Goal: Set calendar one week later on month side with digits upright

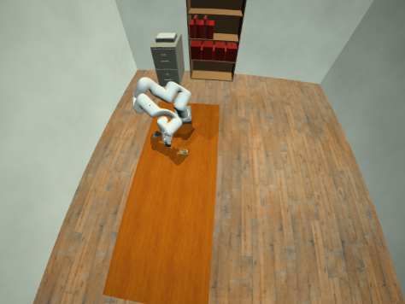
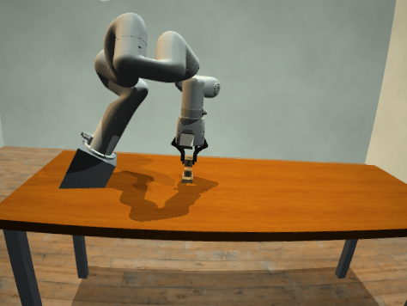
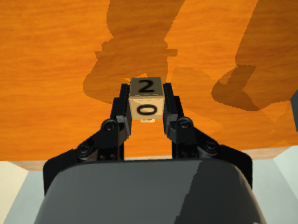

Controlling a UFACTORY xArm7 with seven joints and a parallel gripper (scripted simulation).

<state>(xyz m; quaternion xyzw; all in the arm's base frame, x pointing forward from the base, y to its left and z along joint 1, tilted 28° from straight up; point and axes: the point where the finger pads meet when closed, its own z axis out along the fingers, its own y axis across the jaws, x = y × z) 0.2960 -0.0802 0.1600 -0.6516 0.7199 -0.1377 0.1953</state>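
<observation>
My gripper is now 120 mm above the wooden tray, 110 mm to the right of it and 10 mm short of it.
</observation>
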